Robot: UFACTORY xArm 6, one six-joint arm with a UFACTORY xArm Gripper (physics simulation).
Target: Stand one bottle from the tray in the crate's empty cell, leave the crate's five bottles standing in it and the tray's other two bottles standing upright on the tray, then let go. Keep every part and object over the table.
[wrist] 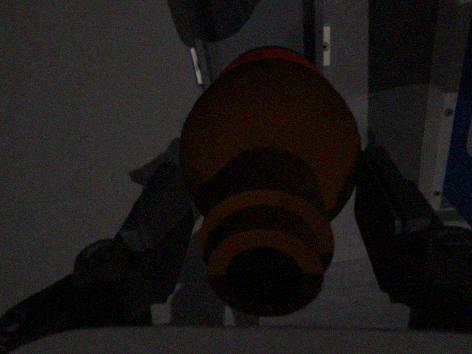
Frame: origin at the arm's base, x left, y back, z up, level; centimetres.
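Seen in the pictures: gripper, fingertip midpoint: point(268, 187).
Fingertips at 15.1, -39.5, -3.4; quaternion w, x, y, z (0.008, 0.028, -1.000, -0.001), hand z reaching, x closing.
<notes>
Offsets run from my fingertips to a thing's top centre, as dx, dy, dz. "spot": to the spot under its first point.
A brown bottle @(+0.0, -0.5, +5.5) point(280, 115) with a red band at its far end fills the middle of the wrist view, its open neck toward the camera. My gripper point(268, 187) is shut on this bottle, with one dark finger against each side of its body. Part of the grey tray @(spot: -3.8, -2.7, -18.9) point(310, 30) with dark edges shows behind and below the bottle, at the top of the view; the bottle appears raised above it. The bottle's base is hidden. The tray's other two bottles do not show. I cannot make out the crate or its empty cell.
A blue surface point(459, 155) with a pale, screwed edge strip @(spot: -15.7, +8.3, -16.4) point(440, 155) stands at the right edge. A dark band lies left of it. White tags with dark marks sit beside the tray's edges. A dark rounded shadow is at the top. The picture is dim.
</notes>
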